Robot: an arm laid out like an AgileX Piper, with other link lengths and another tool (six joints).
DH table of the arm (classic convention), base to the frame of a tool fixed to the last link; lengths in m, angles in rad. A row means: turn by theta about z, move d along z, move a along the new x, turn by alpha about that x. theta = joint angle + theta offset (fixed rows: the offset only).
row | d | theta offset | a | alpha
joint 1 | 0.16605 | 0.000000 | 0.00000 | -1.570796
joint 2 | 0.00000 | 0.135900 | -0.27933 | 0.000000
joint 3 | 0.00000 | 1.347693 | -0.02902 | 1.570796
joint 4 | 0.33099 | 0.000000 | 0.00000 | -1.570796
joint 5 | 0.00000 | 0.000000 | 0.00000 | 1.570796
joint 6 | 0.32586 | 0.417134 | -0.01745 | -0.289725
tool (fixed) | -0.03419 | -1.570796 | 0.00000 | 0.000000
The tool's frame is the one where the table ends.
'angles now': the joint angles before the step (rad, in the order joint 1, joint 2, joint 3, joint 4, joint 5, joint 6). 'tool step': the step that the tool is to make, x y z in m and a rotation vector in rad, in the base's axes. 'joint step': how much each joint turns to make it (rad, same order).
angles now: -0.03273, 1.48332, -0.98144, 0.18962, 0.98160, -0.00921
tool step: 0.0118, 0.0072, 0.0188, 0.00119, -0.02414, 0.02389
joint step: 0.01628, 0.00057, -0.05460, 0.00003, 0.03085, -0.00231
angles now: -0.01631, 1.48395, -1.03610, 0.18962, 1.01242, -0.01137
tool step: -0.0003, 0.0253, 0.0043, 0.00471, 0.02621, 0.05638
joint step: 0.05950, 0.02689, -0.04668, -0.00001, 0.04488, 0.01143
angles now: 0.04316, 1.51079, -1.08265, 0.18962, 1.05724, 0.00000
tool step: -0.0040, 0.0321, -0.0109, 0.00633, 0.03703, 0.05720
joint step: 0.07569, 0.04673, -0.02239, 0.00610, 0.00912, 0.01852
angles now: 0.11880, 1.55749, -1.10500, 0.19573, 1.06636, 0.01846
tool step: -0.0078, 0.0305, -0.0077, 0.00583, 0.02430, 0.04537
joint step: 0.07393, 0.02507, -0.00649, 0.00632, -0.00013, 0.02688
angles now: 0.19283, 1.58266, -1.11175, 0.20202, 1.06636, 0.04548
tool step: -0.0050, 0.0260, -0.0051, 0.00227, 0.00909, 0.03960
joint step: 0.06479, 0.02145, -0.00912, 0.00210, -0.00827, 0.02340
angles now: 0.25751, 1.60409, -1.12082, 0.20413, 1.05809, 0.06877
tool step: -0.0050, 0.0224, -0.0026, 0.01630, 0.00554, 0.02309
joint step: 0.04632, 0.01203, -0.00381, 0.01760, -0.01035, 0.01473
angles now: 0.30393, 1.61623, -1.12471, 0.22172, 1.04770, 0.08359
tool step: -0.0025, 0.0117, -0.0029, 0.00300, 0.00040, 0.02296
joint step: 0.02718, 0.01032, -0.00238, 0.00398, -0.00889, 0.00085
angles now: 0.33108, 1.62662, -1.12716, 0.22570, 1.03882, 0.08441
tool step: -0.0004, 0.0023, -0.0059, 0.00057, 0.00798, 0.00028
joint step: 0.00375, 0.01524, 0.00019, 0.00428, -0.00829, 0.00002
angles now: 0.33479, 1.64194, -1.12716, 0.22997, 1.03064, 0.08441
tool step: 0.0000, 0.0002, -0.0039, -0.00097, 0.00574, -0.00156
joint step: -0.00006, 0.01013, -0.00025, 0.00152, -0.00426, -0.00002
